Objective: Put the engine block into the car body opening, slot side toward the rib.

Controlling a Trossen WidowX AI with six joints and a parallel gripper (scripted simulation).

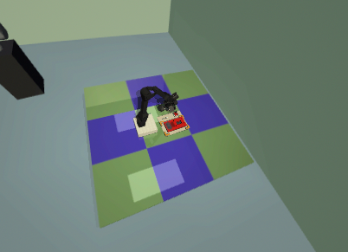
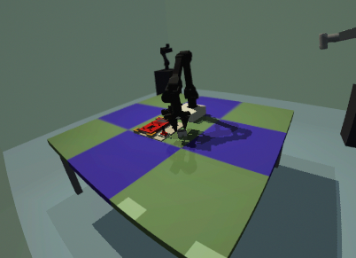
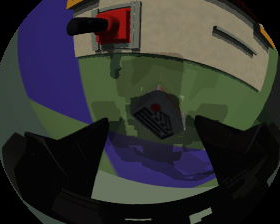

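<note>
Right now my gripper tip is 20 mm above the engine block and 10 mm to the right of it.
</note>
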